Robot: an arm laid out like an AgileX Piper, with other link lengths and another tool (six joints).
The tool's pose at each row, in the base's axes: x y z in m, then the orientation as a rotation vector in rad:
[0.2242 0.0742 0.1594 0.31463 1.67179 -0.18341]
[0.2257 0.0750 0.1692 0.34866 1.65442 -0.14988]
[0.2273 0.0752 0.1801 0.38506 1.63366 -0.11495]
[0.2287 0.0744 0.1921 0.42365 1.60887 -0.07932]
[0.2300 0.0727 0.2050 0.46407 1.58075 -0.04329]
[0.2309 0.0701 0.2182 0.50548 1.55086 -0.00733]
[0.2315 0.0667 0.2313 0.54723 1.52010 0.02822]
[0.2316 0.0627 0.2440 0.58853 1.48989 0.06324]
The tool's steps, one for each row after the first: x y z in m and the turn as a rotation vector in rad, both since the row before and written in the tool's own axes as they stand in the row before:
[-0.0098 0.0018 -0.0001 -0.00194 -0.00911 0.04439]
[-0.0109 0.0019 0.0002 -0.00138 -0.01132 0.04744]
[-0.0120 0.0015 0.0003 -0.00050 -0.01417 0.05014]
[-0.0130 0.0015 0.0006 0.00038 -0.01635 0.05237]
[-0.0134 0.0013 0.0006 0.00116 -0.01714 0.05353]
[-0.0135 0.0011 0.0008 0.00184 -0.01720 0.05390]
[-0.0133 0.0010 0.0008 0.00226 -0.01604 0.05341]

